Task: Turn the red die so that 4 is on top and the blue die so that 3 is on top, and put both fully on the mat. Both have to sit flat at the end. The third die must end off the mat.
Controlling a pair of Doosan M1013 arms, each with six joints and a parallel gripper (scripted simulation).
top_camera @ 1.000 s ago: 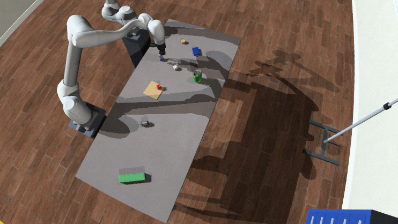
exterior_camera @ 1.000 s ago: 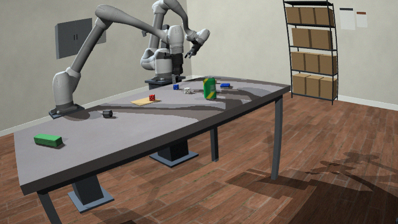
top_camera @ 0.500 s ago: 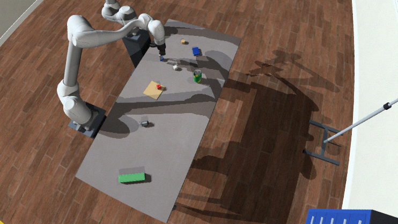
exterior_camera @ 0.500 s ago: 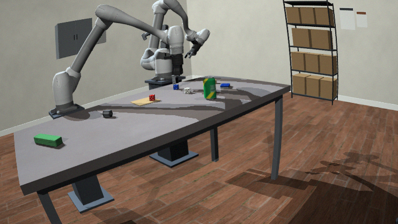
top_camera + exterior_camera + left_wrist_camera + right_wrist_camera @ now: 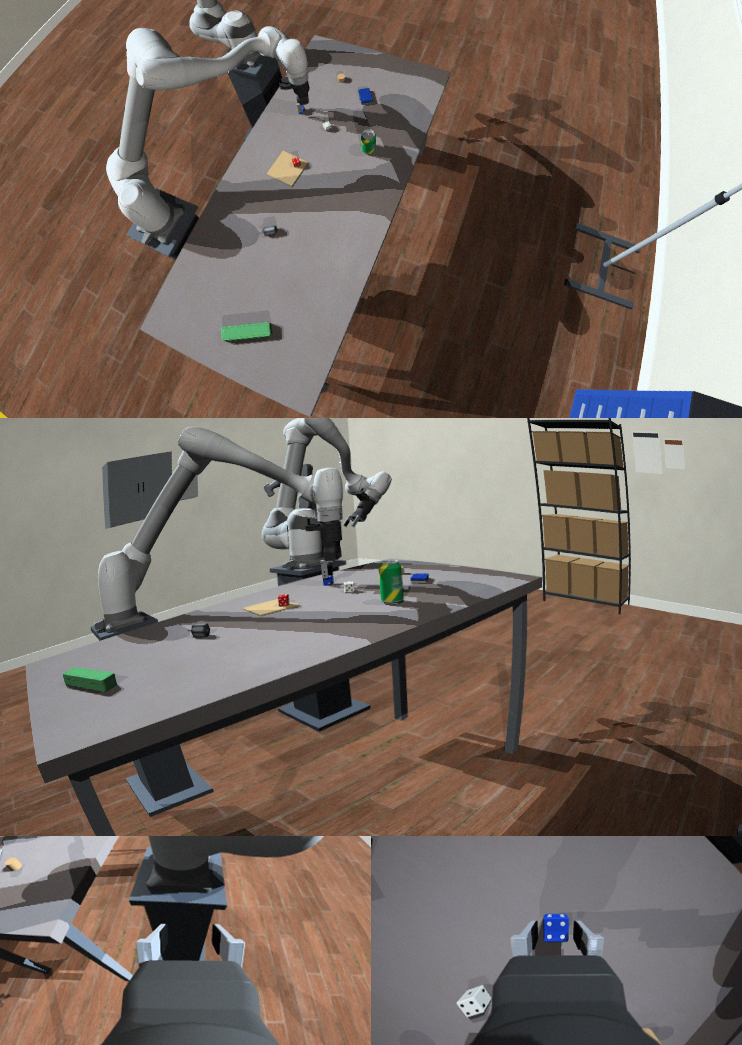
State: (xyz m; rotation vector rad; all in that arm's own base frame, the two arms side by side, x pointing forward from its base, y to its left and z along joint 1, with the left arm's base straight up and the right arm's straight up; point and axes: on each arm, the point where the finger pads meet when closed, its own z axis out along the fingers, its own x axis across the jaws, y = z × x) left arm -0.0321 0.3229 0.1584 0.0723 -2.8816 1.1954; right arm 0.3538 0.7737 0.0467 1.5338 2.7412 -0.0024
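Note:
The blue die is 3 cm below my right hand. From my right hand the other things lie so: white die 16 cm ahead, 7 cm to the right, 3 cm below; then wooden cylinder 25 cm to the left, 13 cm ahead, 3 cm below; then red die 29 cm to the right, 8 cm ahead, 3 cm below.

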